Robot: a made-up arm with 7 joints.
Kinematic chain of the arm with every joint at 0, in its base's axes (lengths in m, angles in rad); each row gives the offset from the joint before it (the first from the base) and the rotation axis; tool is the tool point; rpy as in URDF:
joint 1: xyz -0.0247 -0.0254 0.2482 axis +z
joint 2: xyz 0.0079 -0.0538 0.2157 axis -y
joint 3: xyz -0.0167 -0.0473 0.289 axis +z
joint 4: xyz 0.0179 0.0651 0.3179 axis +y
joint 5: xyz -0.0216 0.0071 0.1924 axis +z
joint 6: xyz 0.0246 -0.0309 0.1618 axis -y
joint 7: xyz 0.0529 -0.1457 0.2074 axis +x
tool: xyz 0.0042 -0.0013 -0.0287 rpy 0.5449 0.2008 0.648
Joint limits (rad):
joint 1: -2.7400..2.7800
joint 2: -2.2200..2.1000
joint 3: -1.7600..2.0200
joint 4: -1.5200..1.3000
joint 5: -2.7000..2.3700
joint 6: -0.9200..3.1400
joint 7: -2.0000..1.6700
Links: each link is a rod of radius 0.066 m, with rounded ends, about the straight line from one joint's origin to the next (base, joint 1, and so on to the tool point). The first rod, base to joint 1, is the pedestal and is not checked.
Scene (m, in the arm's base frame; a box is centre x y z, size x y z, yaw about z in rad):
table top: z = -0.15
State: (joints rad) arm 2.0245 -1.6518 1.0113 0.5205 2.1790 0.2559 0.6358
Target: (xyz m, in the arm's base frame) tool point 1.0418 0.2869 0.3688
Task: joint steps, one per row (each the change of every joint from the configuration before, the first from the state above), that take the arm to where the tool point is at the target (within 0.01 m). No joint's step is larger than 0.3 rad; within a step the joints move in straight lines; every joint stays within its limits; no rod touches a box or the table.
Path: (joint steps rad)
1: -0.2777 0.0090 -0.0196 -0.0278 -0.0173 0.0321 0.0000
2: -0.2778 0.0090 -0.0195 -0.0279 -0.0173 0.0321 -0.0001
3: -0.2777 0.0090 -0.0196 -0.0278 -0.0173 0.0322 0.0000
4: -0.2778 0.0090 -0.0195 -0.0278 -0.0172 0.0321 0.0000
5: -0.2777 0.0090 -0.0196 -0.0279 -0.0173 0.0321 0.0000
6: -0.2778 0.0090 -0.0195 -0.0278 -0.0173 0.0321 -0.0001
7: -0.2777 0.0090 -0.0196 -0.0279 -0.0173 0.0322 0.0000

